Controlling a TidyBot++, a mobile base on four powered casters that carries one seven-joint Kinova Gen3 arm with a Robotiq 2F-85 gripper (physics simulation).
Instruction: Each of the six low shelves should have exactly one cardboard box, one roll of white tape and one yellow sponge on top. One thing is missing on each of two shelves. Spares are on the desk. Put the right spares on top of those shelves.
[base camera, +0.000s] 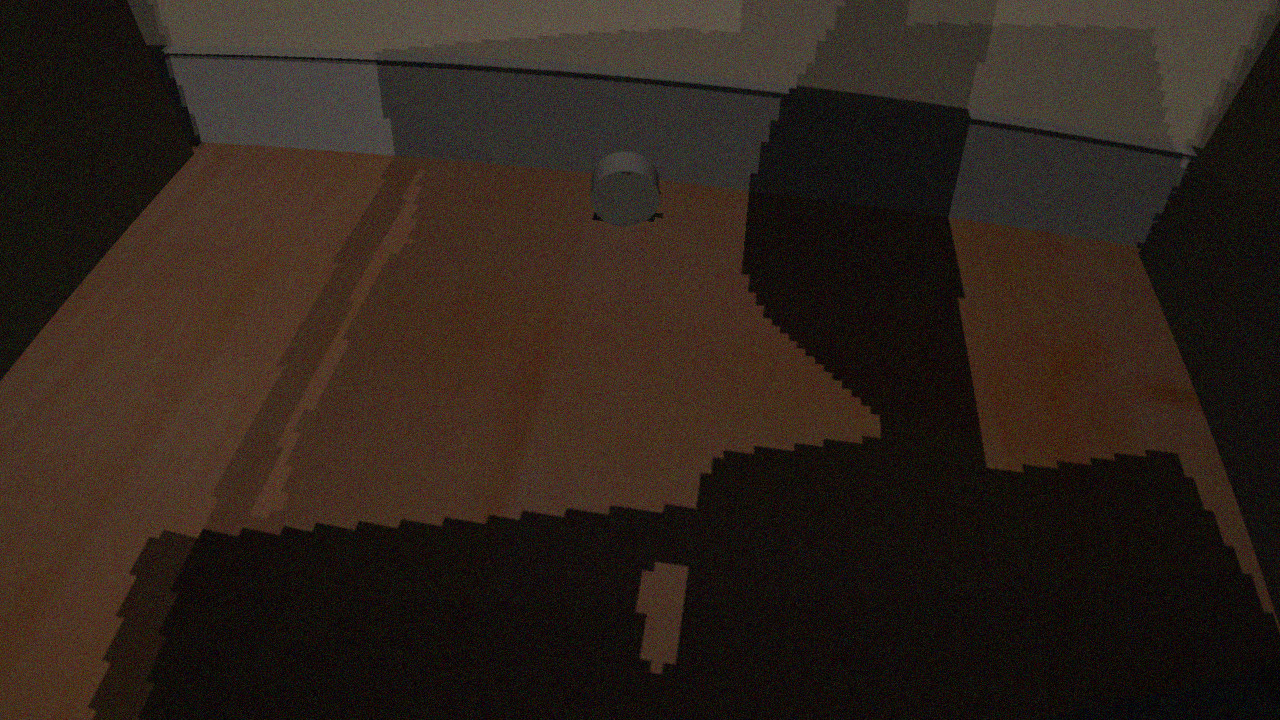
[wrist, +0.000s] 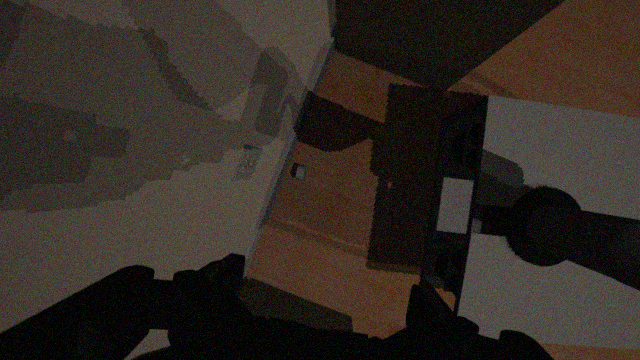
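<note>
The views are dark. A small pale grey cylinder (base camera: 625, 189) (wrist: 299, 171) sits on the floor close to the wall; it may be a roll of tape, but I cannot tell. My gripper (wrist: 324, 288) is open and empty, its two black fingers apart at the bottom of the wrist view. The cylinder is well beyond the fingertips. The gripper does not show in the base camera view. I can make out no cardboard box or yellow sponge, and no shelf top or desk top that I can identify.
A pale wall (base camera: 537, 22) (wrist: 165, 220) with a grey-blue skirting board (base camera: 277, 102) runs behind the cylinder. Dark upright blocks stand at the left (base camera: 62, 161) and right (base camera: 1244, 295) of the wooden floor (base camera: 537, 358). My base's white top (wrist: 565, 150) shows at the right of the wrist view. Large shadows cover the near floor.
</note>
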